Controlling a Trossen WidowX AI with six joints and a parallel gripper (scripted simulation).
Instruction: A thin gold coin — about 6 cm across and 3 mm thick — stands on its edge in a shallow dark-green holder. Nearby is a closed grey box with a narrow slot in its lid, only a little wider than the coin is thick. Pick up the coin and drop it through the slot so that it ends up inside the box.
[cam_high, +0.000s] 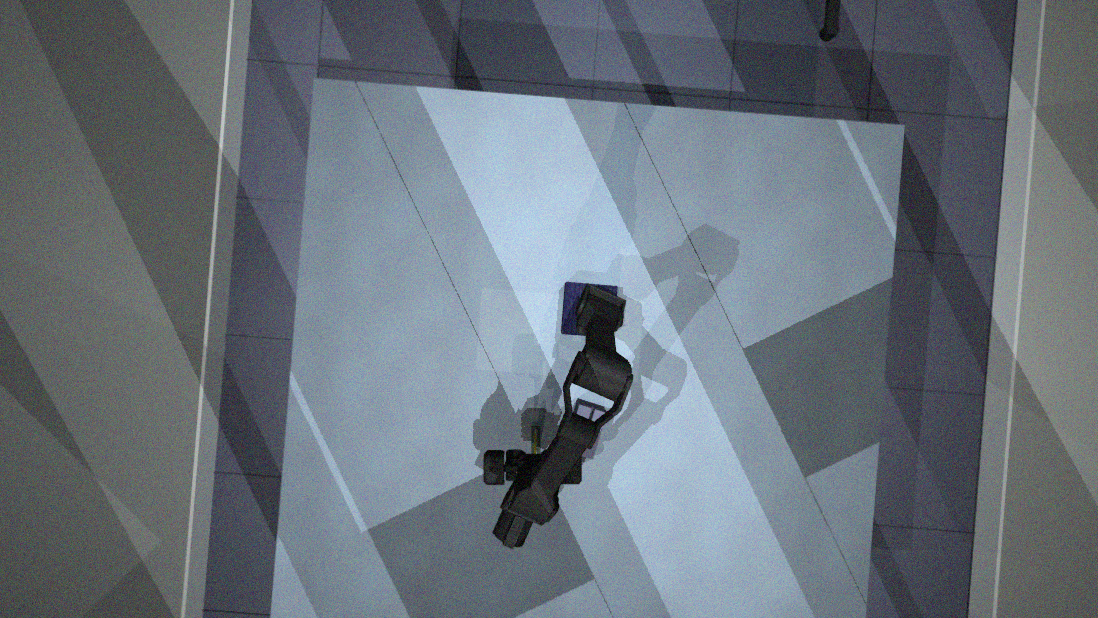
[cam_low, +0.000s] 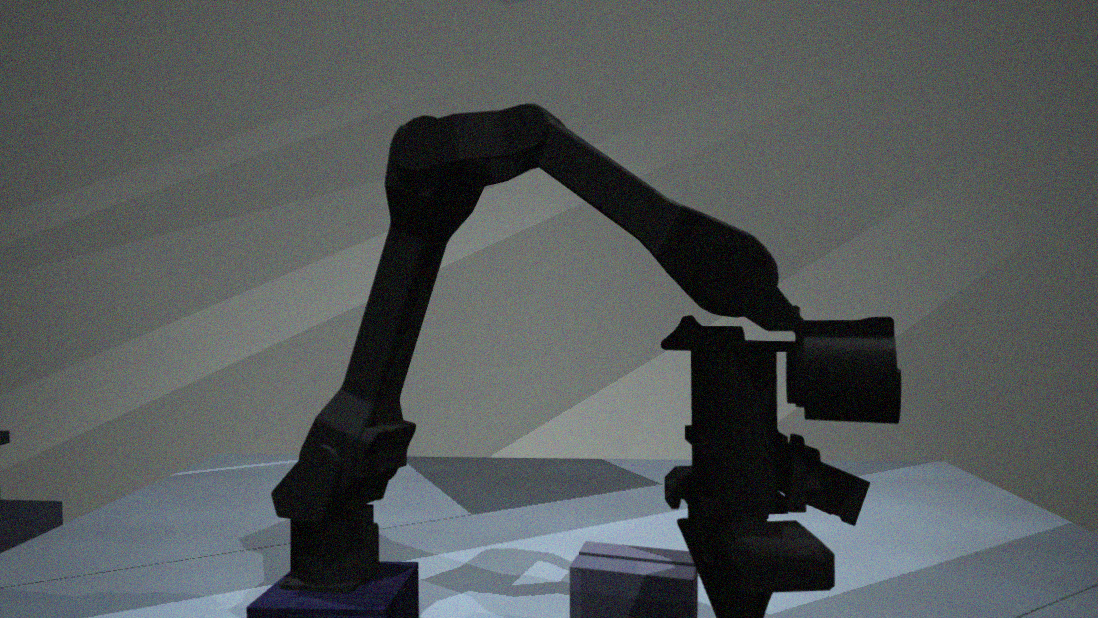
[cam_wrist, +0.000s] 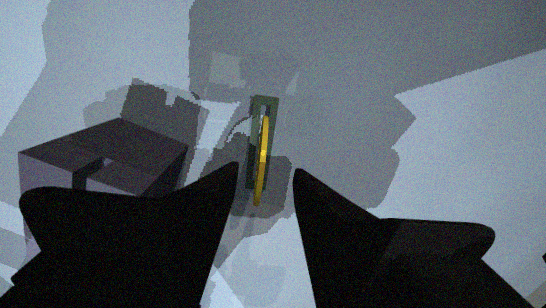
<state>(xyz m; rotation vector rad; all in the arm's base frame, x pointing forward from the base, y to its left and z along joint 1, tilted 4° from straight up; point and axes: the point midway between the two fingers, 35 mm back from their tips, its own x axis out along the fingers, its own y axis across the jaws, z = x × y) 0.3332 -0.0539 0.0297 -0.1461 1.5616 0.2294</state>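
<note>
My gripper tip is 3 cm above the gold coin and 1 cm past it.
</note>
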